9 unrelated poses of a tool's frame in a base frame.
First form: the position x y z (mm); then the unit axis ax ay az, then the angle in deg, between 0 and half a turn.
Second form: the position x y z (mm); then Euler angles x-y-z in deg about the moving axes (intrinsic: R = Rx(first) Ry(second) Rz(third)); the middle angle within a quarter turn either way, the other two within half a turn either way. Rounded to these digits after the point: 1 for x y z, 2 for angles.
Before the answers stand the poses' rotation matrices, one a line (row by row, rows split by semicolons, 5 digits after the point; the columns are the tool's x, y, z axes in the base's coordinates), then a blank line. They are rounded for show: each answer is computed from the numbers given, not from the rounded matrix.
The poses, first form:
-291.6 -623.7 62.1 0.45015 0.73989 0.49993 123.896
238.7 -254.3 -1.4 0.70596 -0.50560 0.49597 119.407
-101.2 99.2 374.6 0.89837 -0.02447 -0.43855 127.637
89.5 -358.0 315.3 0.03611 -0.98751 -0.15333 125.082
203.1 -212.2 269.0 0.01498 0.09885 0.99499 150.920
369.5 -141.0 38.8 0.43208 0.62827 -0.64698 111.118
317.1 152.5 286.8 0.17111 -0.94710 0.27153 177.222
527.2 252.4 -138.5 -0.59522 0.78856 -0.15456 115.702
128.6 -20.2 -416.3 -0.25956 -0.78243 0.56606 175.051
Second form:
-0.24205 0.10384 0.96469; 0.93377 0.29505 0.20253; -0.26360 0.94982 -0.16838
0.25208 -0.96426 0.08160; -0.10013 -0.10986 -0.98889; 0.96251 0.24111 -0.12424
0.68926 0.31188 -0.65395; -0.38269 -0.60969 -0.69413; -0.61519 0.72870 -0.30088
-0.57269 0.06932 -0.81683; -0.18163 0.96092 0.20889; 0.79939 0.26799 -0.53773
-0.87352 -0.48082 0.07598; 0.48637 -0.85563 0.17703; -0.02011 0.19159 0.98127
-0.10633 0.97280 0.20581; -0.23426 0.17665 -0.95599; -0.96634 -0.14987 0.20910
-0.94030 -0.33708 0.04697; -0.31076 0.79411 -0.52232; 0.13877 -0.50573 -0.85146
0.07425 -0.53366 0.84244; -0.81219 0.45781 0.36159; -0.57865 -0.71107 -0.39944
-0.86178 0.35659 -0.36081; 0.45425 0.22585 -0.86177; -0.22581 -0.90655 -0.35661

-291.6 -623.7 62.1 -129.74 74.73 -156.78
238.7 -254.3 -1.4 97.16 4.68 75.35
-101.2 99.2 374.6 113.44 -40.84 -24.35
89.5 -358.0 315.3 -158.77 -54.77 -173.10
203.1 -212.2 269.0 -10.23 4.36 151.17
369.5 -141.0 38.8 77.66 11.88 -96.24
317.1 152.5 286.8 148.47 2.69 160.28
527.2 252.4 -138.5 -137.85 57.40 82.08
128.6 -20.2 -416.3 112.48 -21.15 -157.52

